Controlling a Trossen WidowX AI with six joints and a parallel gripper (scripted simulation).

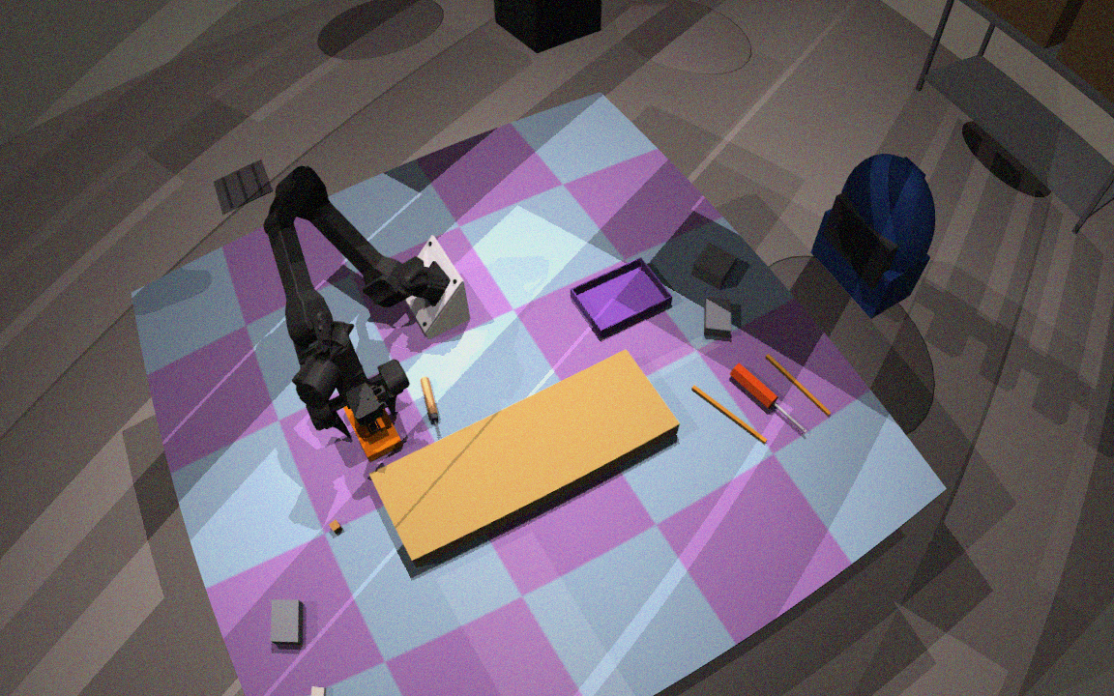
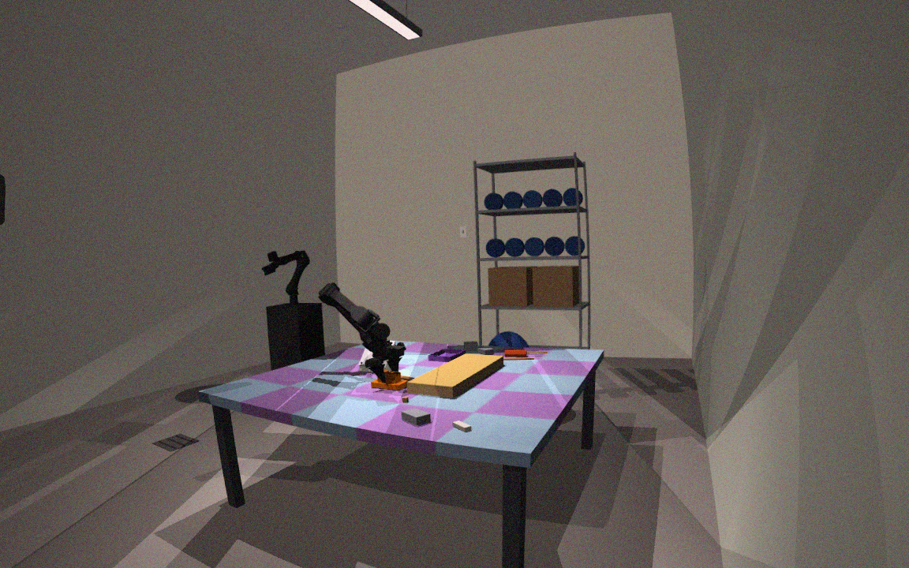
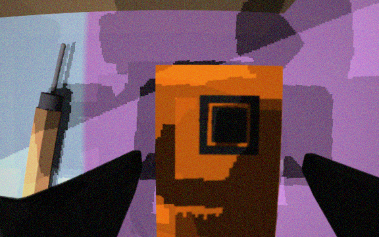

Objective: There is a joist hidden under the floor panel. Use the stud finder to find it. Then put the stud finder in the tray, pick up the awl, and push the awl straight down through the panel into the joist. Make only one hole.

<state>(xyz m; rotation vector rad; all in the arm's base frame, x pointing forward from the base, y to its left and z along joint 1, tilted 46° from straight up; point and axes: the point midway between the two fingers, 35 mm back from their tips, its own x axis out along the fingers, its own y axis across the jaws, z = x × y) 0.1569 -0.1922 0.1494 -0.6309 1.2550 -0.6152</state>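
My gripper tip is 10 mm short of the orange stud finder and 20 mm below it. Also, from my gripper tip: awl 30 mm ahead, 110 mm to the left, 20 mm below; then square indicator window 20 mm ahead, 30 mm above; then small orange cube 130 mm ahead, 150 mm to the right, 20 mm below.
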